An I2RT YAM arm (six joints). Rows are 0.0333 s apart.
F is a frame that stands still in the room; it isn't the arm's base.
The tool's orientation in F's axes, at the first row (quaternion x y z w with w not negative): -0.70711 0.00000 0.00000 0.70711
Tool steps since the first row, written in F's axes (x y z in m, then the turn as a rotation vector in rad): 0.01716 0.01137 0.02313 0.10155 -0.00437 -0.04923; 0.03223 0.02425 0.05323 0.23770 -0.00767 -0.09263; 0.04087 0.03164 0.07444 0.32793 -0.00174 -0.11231; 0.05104 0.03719 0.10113 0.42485 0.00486 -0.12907; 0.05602 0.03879 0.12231 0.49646 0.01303 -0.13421; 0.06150 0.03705 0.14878 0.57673 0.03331 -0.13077; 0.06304 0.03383 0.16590 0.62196 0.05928 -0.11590; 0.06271 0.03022 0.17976 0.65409 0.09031 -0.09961; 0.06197 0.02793 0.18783 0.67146 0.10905 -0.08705; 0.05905 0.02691 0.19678 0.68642 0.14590 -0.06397; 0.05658 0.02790 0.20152 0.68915 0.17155 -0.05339
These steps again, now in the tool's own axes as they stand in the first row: 0.01716 -0.02313 0.01137 0.10155 0.04923 -0.00437; 0.03223 -0.05323 0.02425 0.23770 0.09263 -0.00767; 0.04087 -0.07444 0.03164 0.32793 0.11231 -0.00174; 0.05104 -0.10113 0.03719 0.42485 0.12907 0.00486; 0.05602 -0.12231 0.03879 0.49646 0.13421 0.01303; 0.06150 -0.14878 0.03705 0.57673 0.13077 0.03331; 0.06304 -0.16590 0.03383 0.62196 0.11590 0.05928; 0.06271 -0.17976 0.03022 0.65409 0.09961 0.09031; 0.06197 -0.18783 0.02793 0.67146 0.08705 0.10905; 0.05905 -0.19678 0.02691 0.68642 0.06397 0.14590; 0.05658 -0.20152 0.02790 0.68915 0.05339 0.17155
